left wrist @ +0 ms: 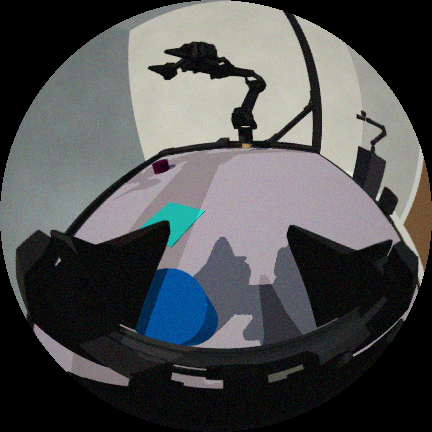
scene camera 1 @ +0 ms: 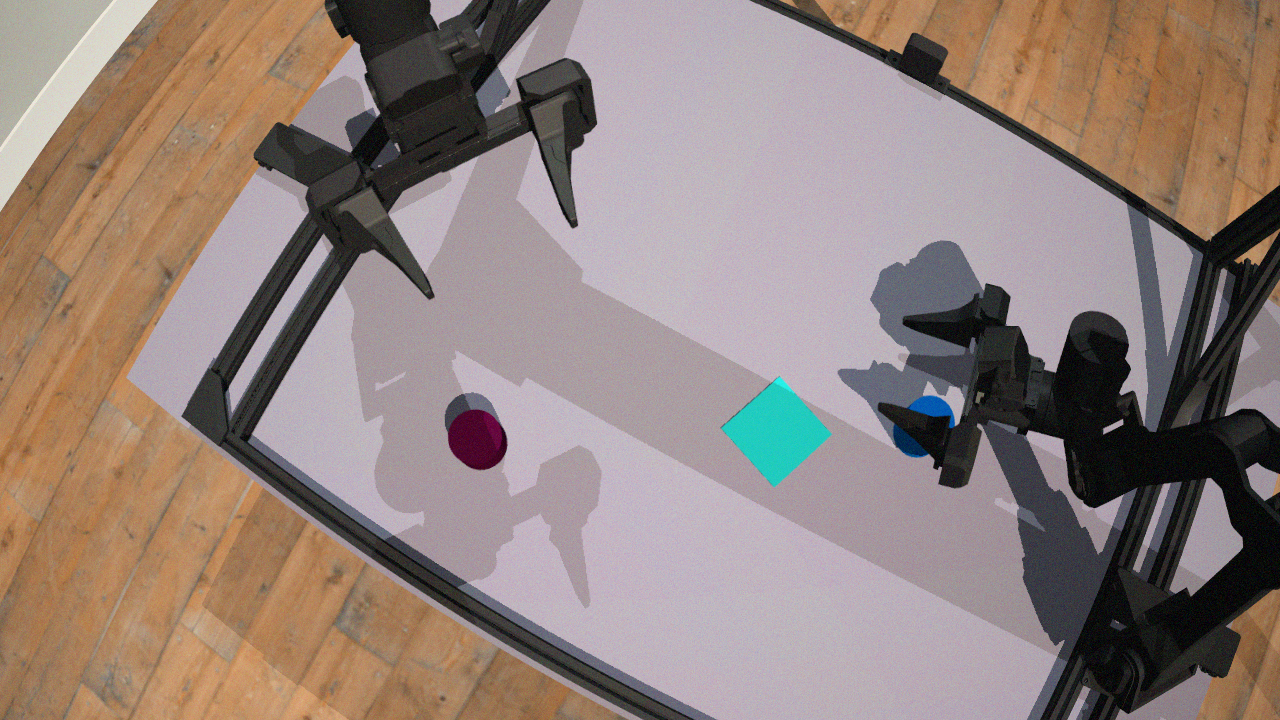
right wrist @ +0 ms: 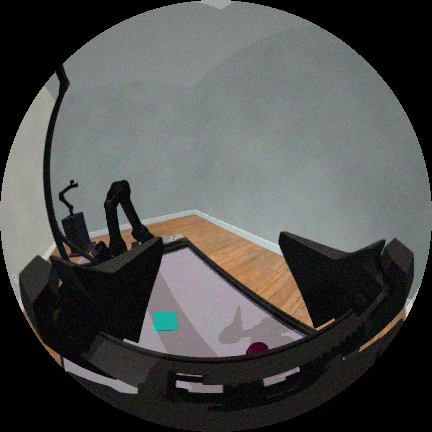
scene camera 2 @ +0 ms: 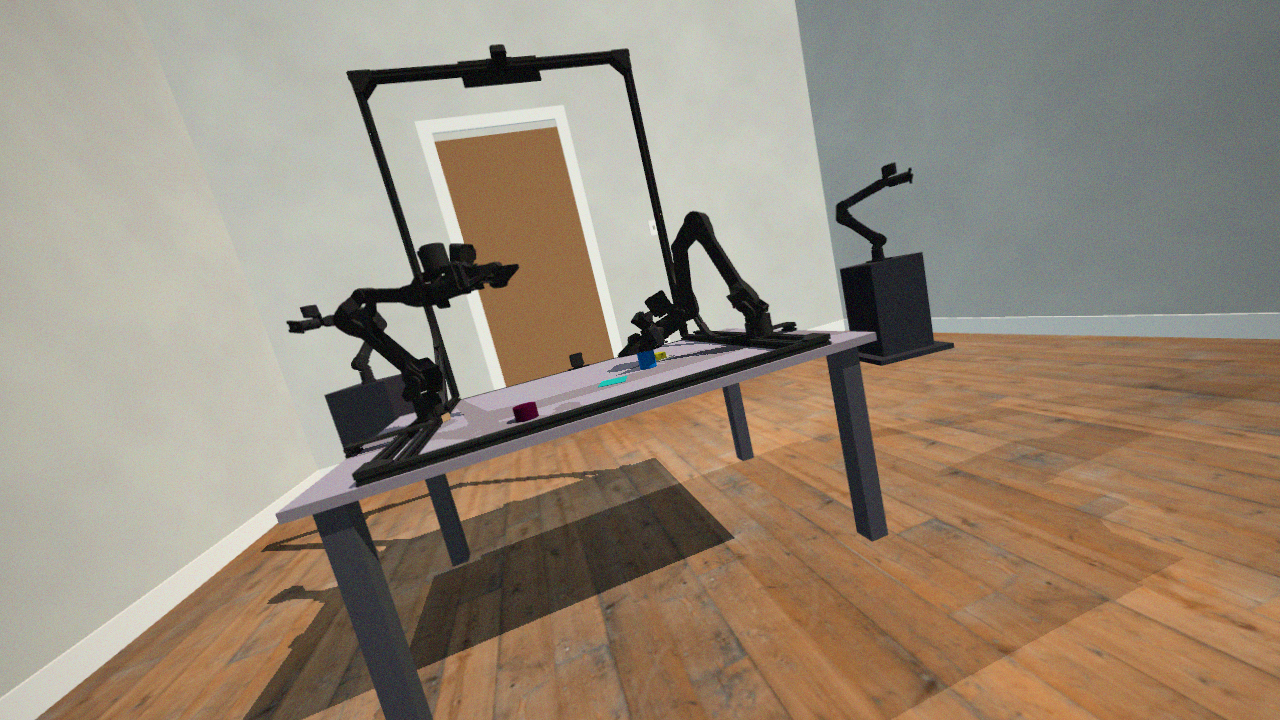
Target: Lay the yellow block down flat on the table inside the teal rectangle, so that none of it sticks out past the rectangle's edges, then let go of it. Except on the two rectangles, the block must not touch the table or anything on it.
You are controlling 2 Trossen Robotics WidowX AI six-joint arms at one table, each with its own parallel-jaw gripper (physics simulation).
Labels:
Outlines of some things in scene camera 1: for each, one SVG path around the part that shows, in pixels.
The left gripper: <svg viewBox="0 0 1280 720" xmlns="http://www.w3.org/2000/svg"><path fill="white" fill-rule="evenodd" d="M987 283L985 284L983 299L979 298L980 293L974 294L973 300L961 308L903 317L902 324L908 328L966 348L970 347L971 338L975 338L978 347L959 424L949 428L951 416L934 417L894 404L882 402L878 404L878 411L910 435L935 460L934 469L938 470L939 467L942 467L938 484L951 488L961 488L969 482L982 434L977 424L987 426L988 420L1018 427L1017 434L1024 436L1027 435L1028 430L1039 433L1052 386L1053 372L1044 370L1045 362L1043 362L1042 358L1029 354L1028 345L1020 327L1005 326L1011 296L1002 287ZM984 393L984 397L980 398L979 403L975 403L977 392Z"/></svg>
The right gripper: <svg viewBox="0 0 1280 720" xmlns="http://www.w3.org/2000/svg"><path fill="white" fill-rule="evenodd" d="M467 12L439 24L440 30L425 33L373 58L366 65L367 73L379 101L379 111L387 134L393 144L398 143L402 156L368 174L365 173L356 157L310 182L305 196L312 219L337 252L349 252L354 248L358 253L376 250L395 264L429 300L435 297L429 280L400 235L382 202L440 172L447 172L532 131L538 142L542 161L562 213L571 228L575 228L578 226L571 184L572 151L584 143L584 135L591 132L597 125L591 79L579 62L569 58L563 58L517 78L516 82L521 101L484 117L465 71L485 63L486 56Z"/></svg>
A blue cylinder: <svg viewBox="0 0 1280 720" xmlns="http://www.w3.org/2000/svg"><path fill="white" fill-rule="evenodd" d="M894 424L893 437L900 451L914 458L928 455L910 435ZM907 407L907 409L934 417L951 416L949 428L955 426L952 409L939 397L923 396Z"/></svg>

